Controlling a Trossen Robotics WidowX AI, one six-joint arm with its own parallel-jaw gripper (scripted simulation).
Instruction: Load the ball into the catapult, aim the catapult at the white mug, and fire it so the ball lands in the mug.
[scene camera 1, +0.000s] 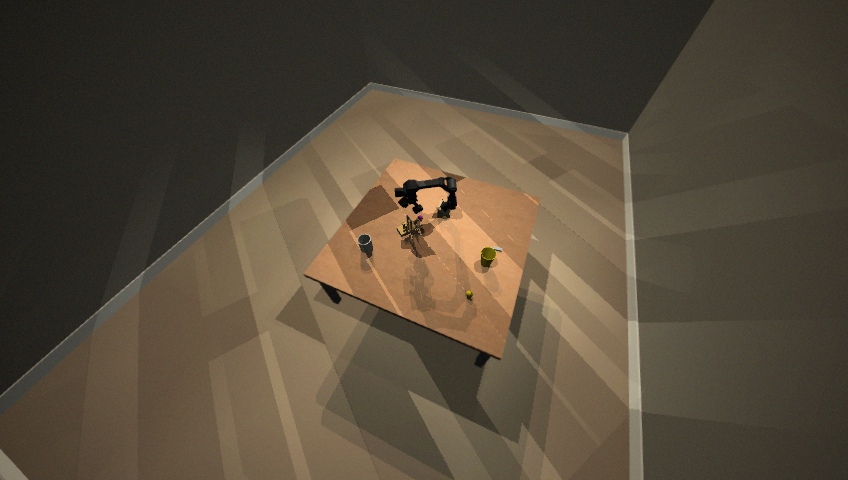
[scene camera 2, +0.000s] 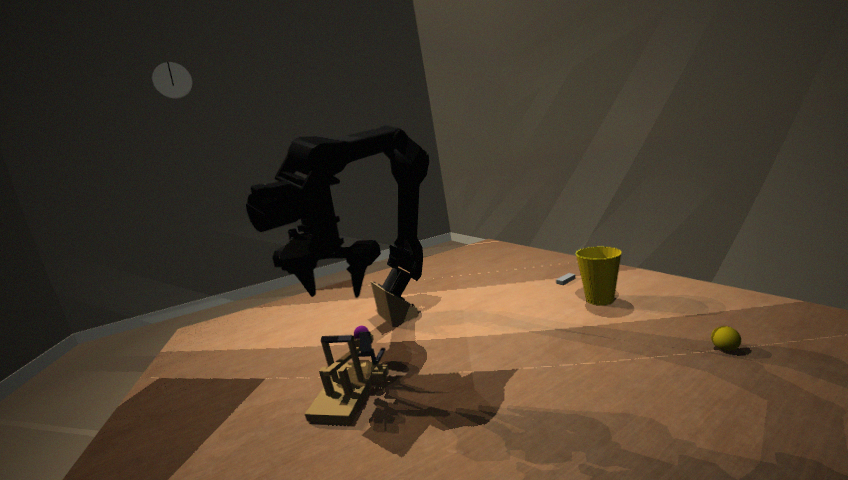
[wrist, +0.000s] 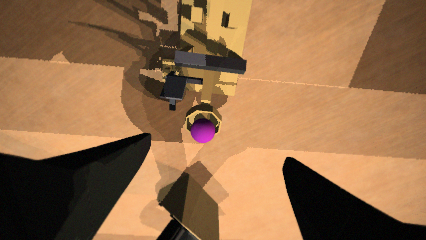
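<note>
My gripper (scene camera 2: 335, 296), also (wrist: 217, 151): open, holding nothing. Wooden catapult (scene camera 2: 342, 394). Yellow cup (scene camera 2: 598, 266); out of frame in the wrist view.
</note>
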